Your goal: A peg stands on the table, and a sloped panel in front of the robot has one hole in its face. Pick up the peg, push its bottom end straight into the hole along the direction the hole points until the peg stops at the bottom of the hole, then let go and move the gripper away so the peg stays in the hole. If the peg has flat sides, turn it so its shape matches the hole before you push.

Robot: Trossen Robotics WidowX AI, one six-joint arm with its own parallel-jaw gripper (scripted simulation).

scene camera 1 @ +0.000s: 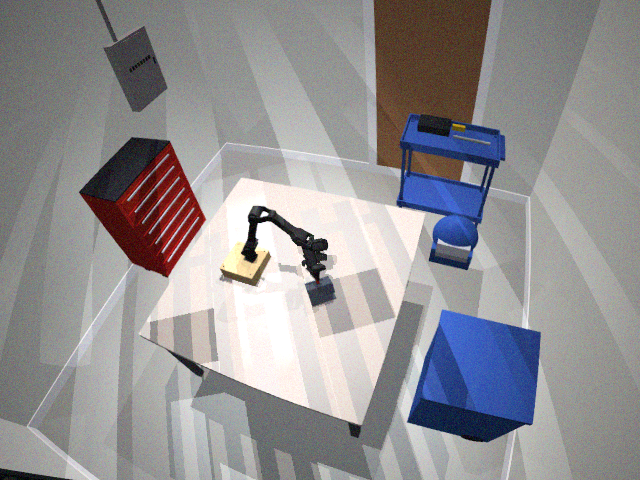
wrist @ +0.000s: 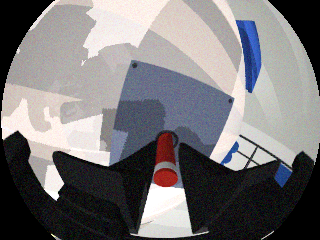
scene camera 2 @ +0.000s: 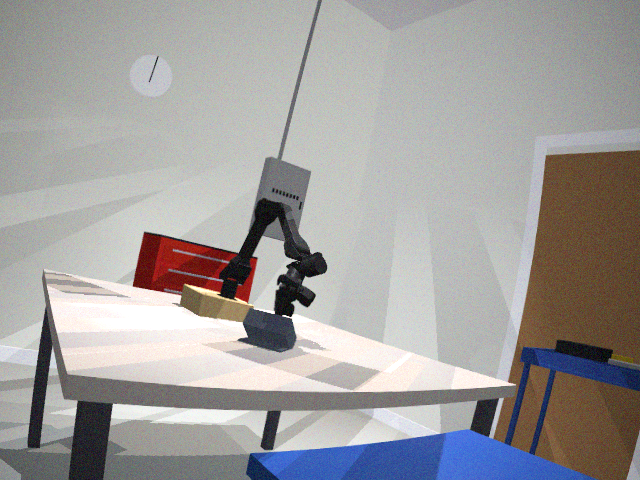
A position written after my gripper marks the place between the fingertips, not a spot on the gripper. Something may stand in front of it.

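Note:
Scene camera 2: my gripper (scene camera 2: 276, 319), sloped panel (scene camera 2: 273, 328). Wrist view: my gripper (wrist: 168, 146), sloped panel (wrist: 153, 98), red peg (wrist: 165, 169).

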